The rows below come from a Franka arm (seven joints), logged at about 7 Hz.
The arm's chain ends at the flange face. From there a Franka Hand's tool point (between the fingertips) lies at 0.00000 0.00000 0.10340 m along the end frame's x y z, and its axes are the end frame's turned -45 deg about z.
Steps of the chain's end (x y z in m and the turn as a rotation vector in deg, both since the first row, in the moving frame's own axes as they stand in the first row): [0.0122 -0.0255 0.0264 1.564 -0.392 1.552]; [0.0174 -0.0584 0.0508 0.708 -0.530 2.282]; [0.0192 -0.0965 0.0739 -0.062 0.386 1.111]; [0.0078 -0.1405 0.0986 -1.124 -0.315 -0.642]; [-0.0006 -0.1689 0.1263 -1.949 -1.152 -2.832]
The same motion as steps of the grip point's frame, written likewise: [0.0282 -0.0119 0.0264 1.383 0.829 1.552]; [0.0539 -0.0306 0.0508 0.875 0.126 2.282]; [0.0822 -0.0541 0.0739 -0.317 0.229 1.111]; [0.1030 -0.0928 0.0986 -0.572 -1.018 -0.642]; [0.1151 -0.1187 0.1262 -0.564 -2.193 -2.832]
